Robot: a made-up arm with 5 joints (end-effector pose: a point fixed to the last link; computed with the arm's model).
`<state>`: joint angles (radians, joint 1 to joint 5).
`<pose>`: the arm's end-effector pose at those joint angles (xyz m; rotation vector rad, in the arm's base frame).
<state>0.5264 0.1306 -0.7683 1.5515 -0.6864</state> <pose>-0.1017 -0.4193 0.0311 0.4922 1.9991 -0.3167</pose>
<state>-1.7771 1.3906 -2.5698 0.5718 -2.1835</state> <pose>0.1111 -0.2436 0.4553 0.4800 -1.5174 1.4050</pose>
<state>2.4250 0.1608 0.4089 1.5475 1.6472</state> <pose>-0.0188 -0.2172 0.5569 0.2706 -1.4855 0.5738</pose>
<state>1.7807 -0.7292 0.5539 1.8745 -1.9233</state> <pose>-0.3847 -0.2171 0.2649 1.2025 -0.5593 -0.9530</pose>
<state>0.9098 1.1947 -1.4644 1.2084 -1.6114</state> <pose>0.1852 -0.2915 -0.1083 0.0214 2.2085 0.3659</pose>
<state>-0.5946 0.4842 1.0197 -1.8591 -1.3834</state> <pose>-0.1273 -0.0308 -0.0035 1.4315 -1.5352 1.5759</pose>
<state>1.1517 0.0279 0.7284 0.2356 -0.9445</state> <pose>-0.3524 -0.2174 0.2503 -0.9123 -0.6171 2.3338</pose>
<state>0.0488 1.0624 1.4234 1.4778 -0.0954</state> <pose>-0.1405 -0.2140 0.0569 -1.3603 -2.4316 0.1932</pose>
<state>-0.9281 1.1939 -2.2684 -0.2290 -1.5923</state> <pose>0.3166 -0.1599 0.3298 1.0860 -0.5241 0.2656</pose>
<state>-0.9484 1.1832 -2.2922 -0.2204 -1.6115</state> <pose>0.3098 -0.1633 0.3345 1.0982 -0.5704 0.2888</pose>
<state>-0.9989 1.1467 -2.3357 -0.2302 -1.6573</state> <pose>0.2953 -0.1753 0.3406 1.1526 -0.6826 0.2998</pose>
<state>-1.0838 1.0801 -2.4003 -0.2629 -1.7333</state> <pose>0.2714 -0.1959 0.3456 1.2494 -0.8735 0.2912</pose>
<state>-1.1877 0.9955 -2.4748 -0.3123 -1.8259</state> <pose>0.2419 -0.2193 0.3457 1.3595 -1.1140 0.2606</pose>
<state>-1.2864 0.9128 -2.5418 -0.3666 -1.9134</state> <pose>0.2141 -0.2387 0.3405 1.4525 -1.3489 0.2117</pose>
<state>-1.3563 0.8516 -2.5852 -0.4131 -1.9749</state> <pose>0.1952 -0.2508 0.3334 1.5143 -1.5183 0.1575</pose>
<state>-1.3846 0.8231 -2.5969 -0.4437 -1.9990</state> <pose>0.1887 -0.2561 0.3283 1.5482 -1.5865 0.1141</pose>
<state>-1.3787 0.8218 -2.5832 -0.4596 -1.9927</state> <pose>0.1922 -0.2567 0.3260 1.5638 -1.5700 0.0861</pose>
